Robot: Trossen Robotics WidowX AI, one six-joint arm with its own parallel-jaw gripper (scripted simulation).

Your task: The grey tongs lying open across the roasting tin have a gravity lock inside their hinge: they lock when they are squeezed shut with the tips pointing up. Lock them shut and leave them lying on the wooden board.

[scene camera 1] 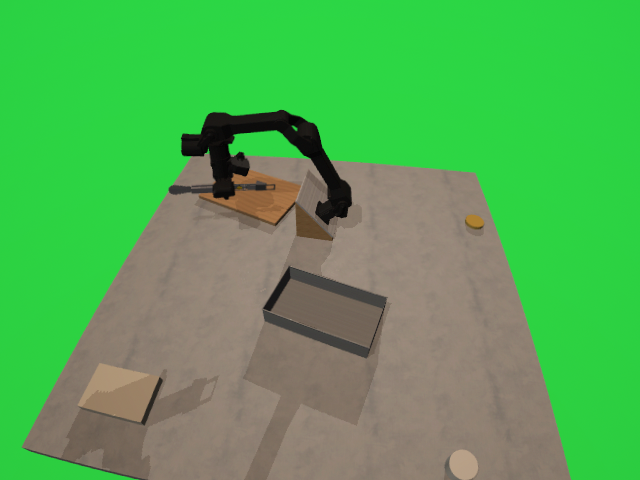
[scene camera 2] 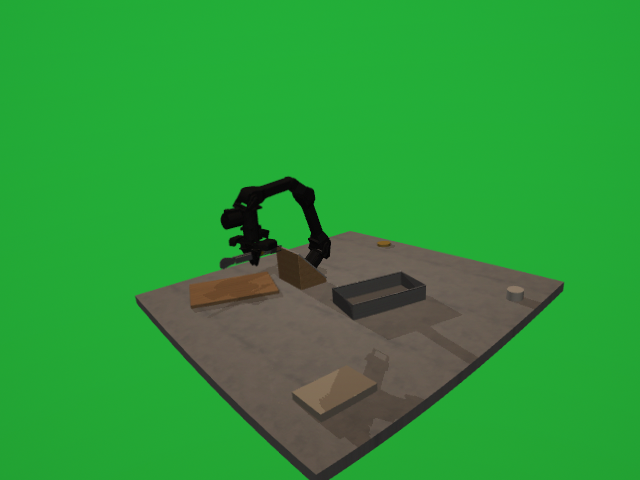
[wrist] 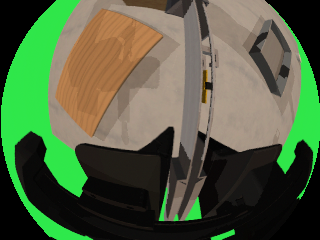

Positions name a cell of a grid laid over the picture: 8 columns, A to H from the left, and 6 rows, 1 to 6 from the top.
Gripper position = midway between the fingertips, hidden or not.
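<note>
I can see my gripper (scene camera 1: C3) here, and the same gripper (scene camera 2: D4) (wrist: E4) is visible elsewhere too. There is a wooden board (scene camera 1: D3) (scene camera 2: D4) (wrist: C2). A grey roasting tin (scene camera 1: E4) is in the scene as well, and I can also see the tin (scene camera 2: E4) (wrist: G2) there.
</note>
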